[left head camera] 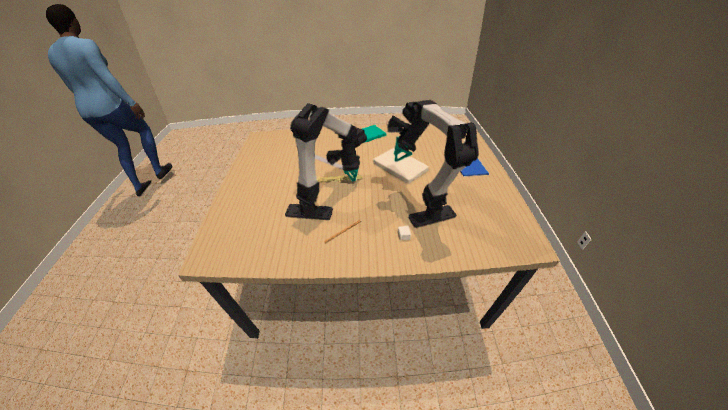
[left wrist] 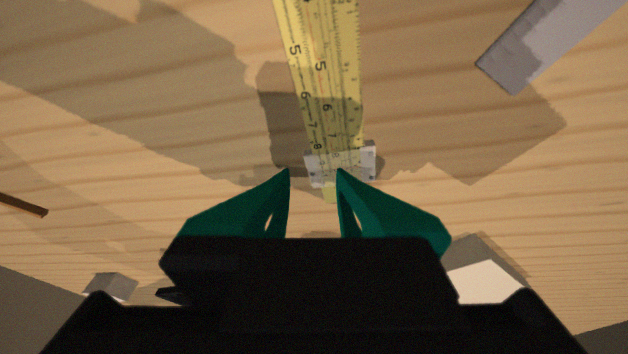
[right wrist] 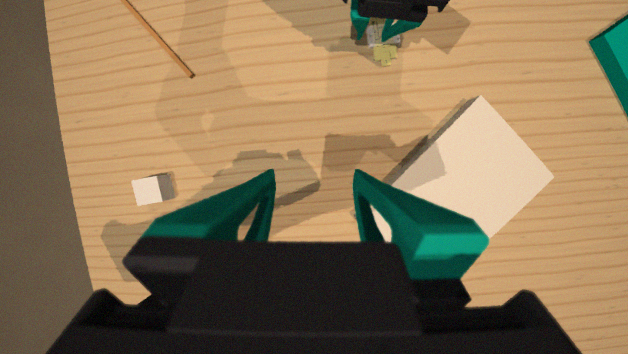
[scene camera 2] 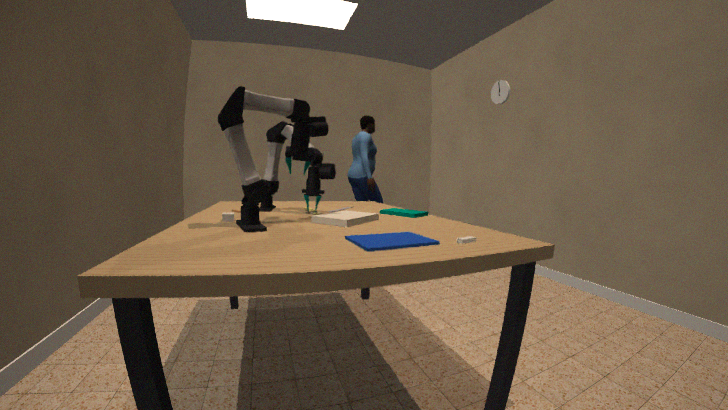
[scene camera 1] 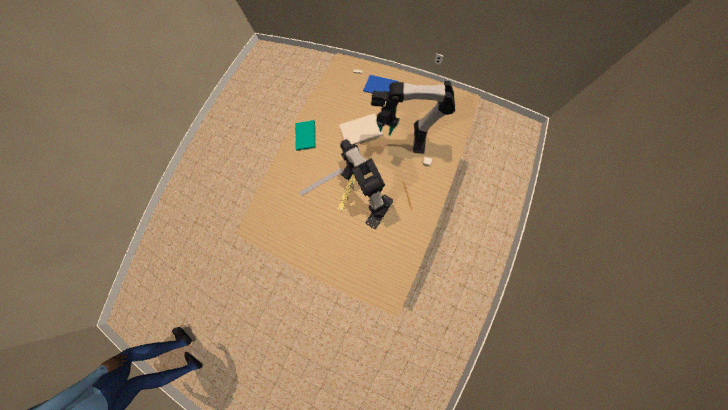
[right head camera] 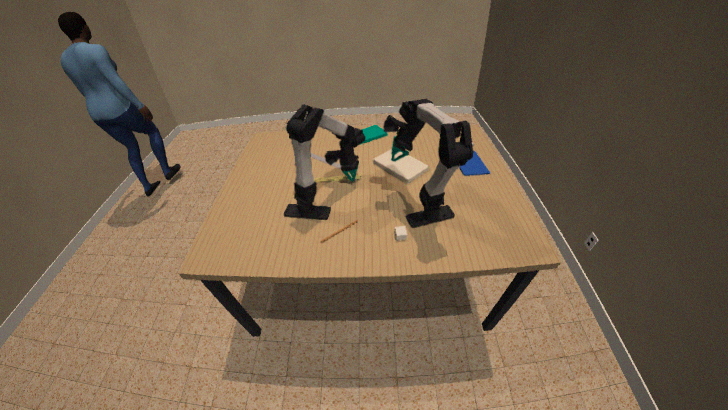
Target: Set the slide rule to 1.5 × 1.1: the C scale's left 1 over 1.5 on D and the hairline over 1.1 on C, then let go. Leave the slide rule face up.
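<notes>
The yellow slide rule (left head camera: 331, 179) (scene camera 1: 346, 196) (left wrist: 325, 75) (right wrist: 385, 55) lies on the table with printed scales up. In the left wrist view it runs from the top edge down to the fingers. Its clear cursor (left wrist: 369, 162) (right wrist: 392, 38) sits near the end by the fingers, over the marks past 8; the hairline and exact setting are too blurred to read. My left gripper (left head camera: 351, 179) (scene camera 2: 312, 211) (left wrist: 313, 176) (right wrist: 370, 36) is open, low over that end by the cursor. My right gripper (left head camera: 399, 158) (scene camera 1: 386, 133) (scene camera 2: 298, 173) (right wrist: 314, 177) is open and empty, high near the cream block.
A cream block (left head camera: 402, 165) (right wrist: 475, 165), a grey ruler (scene camera 1: 320, 182) (left wrist: 565, 45), a brown stick (left head camera: 342, 231), a white cube (left head camera: 403, 233), a green book (scene camera 1: 305, 134), a blue book (scene camera 2: 391, 240) and a small white piece (scene camera 2: 466, 239) lie around. A person (left head camera: 91, 76) stands beyond the table.
</notes>
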